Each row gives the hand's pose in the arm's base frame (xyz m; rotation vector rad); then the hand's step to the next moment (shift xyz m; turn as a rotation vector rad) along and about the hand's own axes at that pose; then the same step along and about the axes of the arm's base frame.
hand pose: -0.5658 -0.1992 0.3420 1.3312 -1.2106 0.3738
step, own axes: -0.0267 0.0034 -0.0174 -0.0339 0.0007 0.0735
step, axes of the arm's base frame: -0.0056 0.0269 -0.0165 -0.0471 -0.0498 -0.0430
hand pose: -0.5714 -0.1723 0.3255 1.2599 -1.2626 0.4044
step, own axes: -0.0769 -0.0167 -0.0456 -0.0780 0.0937 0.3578
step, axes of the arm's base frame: 0.0091 0.0628 -0.0651 -0.2729 -0.2448 -0.0919
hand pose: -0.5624 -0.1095 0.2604 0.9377 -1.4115 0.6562
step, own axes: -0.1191 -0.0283 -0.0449 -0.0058 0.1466 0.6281
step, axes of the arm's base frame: 0.0370 0.0415 -0.1179 -0.4525 -0.4583 -0.0348
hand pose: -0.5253 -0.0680 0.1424 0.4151 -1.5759 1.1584
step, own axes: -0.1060 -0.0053 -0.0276 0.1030 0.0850 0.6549
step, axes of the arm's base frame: 0.0567 -0.0107 -0.0933 -0.4590 -0.4772 0.0915
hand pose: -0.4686 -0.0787 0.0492 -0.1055 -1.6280 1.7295
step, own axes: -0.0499 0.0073 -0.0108 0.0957 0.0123 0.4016
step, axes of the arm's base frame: 0.0383 -0.0182 -0.0294 -0.2869 -0.2779 0.1051
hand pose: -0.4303 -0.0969 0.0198 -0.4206 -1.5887 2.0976
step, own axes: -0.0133 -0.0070 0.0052 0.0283 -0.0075 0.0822
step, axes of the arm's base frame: 0.0098 -0.0099 0.0077 -0.0642 -0.0500 0.0315
